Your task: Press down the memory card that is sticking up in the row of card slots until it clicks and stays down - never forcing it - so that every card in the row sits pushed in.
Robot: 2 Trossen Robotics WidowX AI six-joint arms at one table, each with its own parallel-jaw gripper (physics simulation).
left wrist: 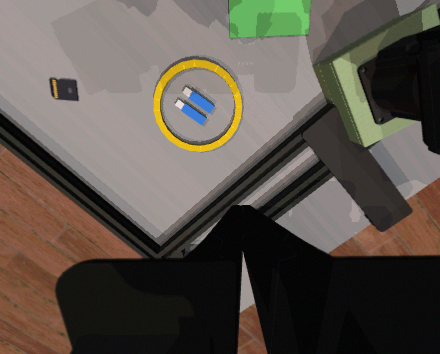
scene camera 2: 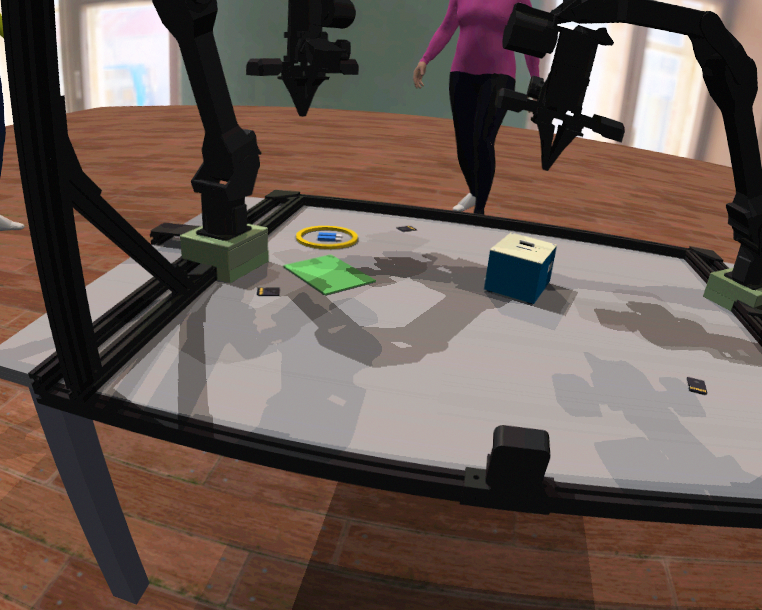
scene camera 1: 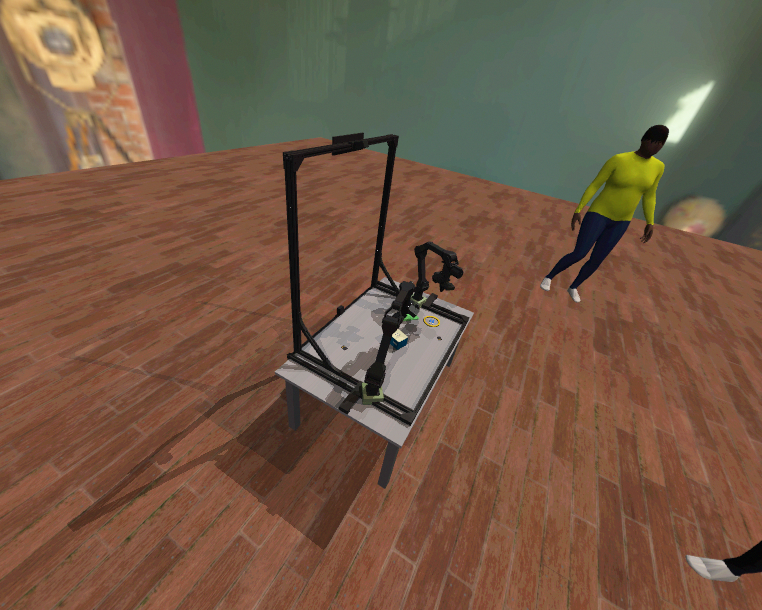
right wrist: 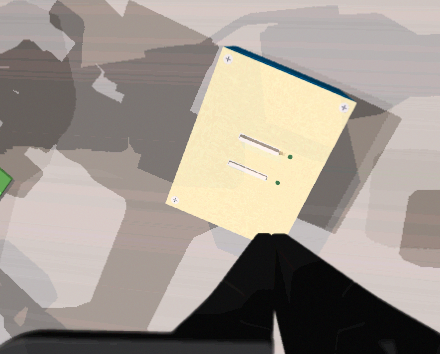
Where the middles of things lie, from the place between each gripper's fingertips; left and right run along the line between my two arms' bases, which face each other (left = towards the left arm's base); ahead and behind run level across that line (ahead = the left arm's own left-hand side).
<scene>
Now: right hand 10 mm past the green sheet [scene camera 2: 327, 274], 310 mm to the right of it and 190 mm above it. From my right hand the other things lie so: yellow ring [left wrist: 174, 70]: 150 mm ahead, 330 mm to the left, 180 mm below.
I see the yellow ring 22 cm below my left hand and 5 cm to the right of it. Also, from my left hand: green sheet: 22 cm below, 16 cm behind, 7 cm to the right.
</scene>
